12 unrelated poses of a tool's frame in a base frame.
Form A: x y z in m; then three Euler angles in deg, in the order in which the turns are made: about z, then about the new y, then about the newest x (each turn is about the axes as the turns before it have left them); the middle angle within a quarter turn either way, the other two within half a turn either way.
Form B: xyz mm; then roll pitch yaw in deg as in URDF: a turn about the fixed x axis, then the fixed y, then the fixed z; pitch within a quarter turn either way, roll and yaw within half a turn. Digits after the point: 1 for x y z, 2 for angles.
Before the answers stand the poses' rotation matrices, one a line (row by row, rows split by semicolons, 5 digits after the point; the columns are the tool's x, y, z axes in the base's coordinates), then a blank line. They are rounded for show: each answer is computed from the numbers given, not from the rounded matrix.
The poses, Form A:
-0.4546, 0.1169, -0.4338, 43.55, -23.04, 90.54
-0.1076, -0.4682, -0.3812, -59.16, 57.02, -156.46
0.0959, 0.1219, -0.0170, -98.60, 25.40, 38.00
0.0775, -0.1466, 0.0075, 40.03, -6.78, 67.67
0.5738, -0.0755, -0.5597, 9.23, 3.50, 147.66
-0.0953, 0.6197, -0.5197, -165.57, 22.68, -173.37
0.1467, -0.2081, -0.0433, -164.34, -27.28, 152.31
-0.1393, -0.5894, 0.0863, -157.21, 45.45, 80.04
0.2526, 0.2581, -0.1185, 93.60, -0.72, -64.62
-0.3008, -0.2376, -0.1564, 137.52, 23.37, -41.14
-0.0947, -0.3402, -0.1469, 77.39, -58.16, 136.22
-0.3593, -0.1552, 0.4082, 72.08, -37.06, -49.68
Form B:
0.66696 -0.27715 0.69163; 0.63403 -0.27647 -0.72220; 0.39137 0.92019 -0.00867
0.27905 -0.95890 -0.05133; -0.46738 -0.18232 0.86505; -0.83886 -0.21741 -0.49905
-0.13508 0.73966 -0.65928; -0.89318 -0.37895 -0.24214; -0.42894 0.55615 0.71184
0.76035 -0.32799 0.56061; 0.63869 0.22068 -0.73714; 0.11806 0.91854 0.37728
0.98521 0.16775 0.03489; 0.16010 -0.82871 -0.53629; -0.06105 0.53394 -0.84331
-0.89357 -0.20442 0.39969; -0.22993 0.97307 -0.01637; -0.38558 -0.10653 -0.91650
-0.85579 -0.03394 -0.51622; -0.23991 0.91010 0.33789; 0.45834 0.41300 -0.78699
-0.64676 -0.58010 -0.49515; -0.27174 -0.43134 0.86029; -0.71264 0.69096 0.12134
-0.06279 -0.42849 -0.90136; 0.99795 -0.01558 -0.06211; 0.01257 -0.90341 0.42859
-0.67701 -0.31613 -0.66462; 0.61993 -0.73166 -0.28347; -0.39667 -0.60393 0.69132
0.11517 0.57627 0.80911; 0.51482 -0.73122 0.44751; 0.84952 0.36501 -0.38089
0.24554 -0.47429 -0.84544; 0.75929 0.63629 -0.13644; 0.60265 -0.60843 0.51635

-454.6, 116.9, -433.8, 90.54, -23.04, 43.55
-107.6, -468.2, -381.2, -156.46, 57.02, -59.16
95.9, 121.9, -17.0, 38.00, 25.40, -98.60
77.5, -146.6, 7.5, 67.67, -6.78, 40.03
573.8, -75.5, -559.7, 147.66, 3.50, 9.23
-95.3, 619.7, -519.7, -173.37, 22.68, -165.57
146.7, -208.1, -43.3, 152.31, -27.28, -164.34
-139.3, -589.4, 86.3, 80.04, 45.45, -157.21
252.6, 258.1, -118.5, -64.62, -0.72, 93.60
-300.8, -237.6, -156.4, -41.14, 23.37, 137.52
-94.7, -340.2, -146.9, 136.22, -58.16, 77.39
-359.3, -155.2, 408.2, -49.68, -37.06, 72.08

